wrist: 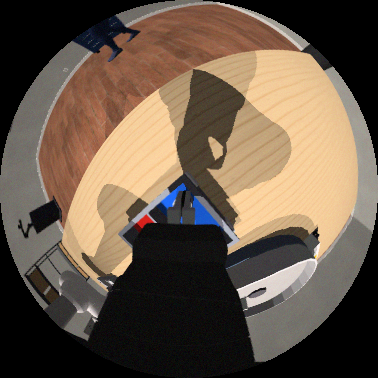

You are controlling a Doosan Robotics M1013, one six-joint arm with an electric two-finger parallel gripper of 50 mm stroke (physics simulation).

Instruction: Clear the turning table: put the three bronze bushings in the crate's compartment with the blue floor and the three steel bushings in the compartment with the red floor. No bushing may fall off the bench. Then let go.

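Frame: origin at the arm's base, x ahead, y left, z up, level; metres.
Seen in the pictures: gripper, between the fingertips: [184,197].
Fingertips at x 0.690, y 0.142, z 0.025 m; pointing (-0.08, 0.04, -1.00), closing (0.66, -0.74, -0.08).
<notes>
Offsets run from my fingertips to a thing's middle. "*": to the spot under its first point. Level surfaces: height alone.
My gripper [184,197] is shut, its narrow fingertips together over the blue-floored compartment {* dz -0.048, dx -0.015, dy -0.064 m} [207,216] of the grey-walled crate {* dz -0.014, dx -0.007, dy -0.112 m} [229,238]. A pale curved edge, perhaps part of a bushing [175,202], shows just left of the fingertips. The fingers hide most of it, and its metal is unclear. Part of the red-floored compartment {* dz -0.048, dx -0.119, dy +0.015 m} [145,222] shows at the left of the crate; my gripper's dark body hides the rest. The turning table {dz -0.002, dx -0.092, dy -0.394 m} [277,280], a pale round disc with a dark oval spot, is partly visible at the lower right. No bushing can be made out on its visible part.
The crate stands on a wooden bench {dz -0.054 m} [320,130], crossed by large shadows. The bench's curved edge runs along the upper left, above a brown floor [90,110]. A thick dark curved body {* dz +0.012, dx +0.044, dy -0.234 m} [280,255] stands beside the turning table. Pale arm parts [77,290] show at the lower left.
</notes>
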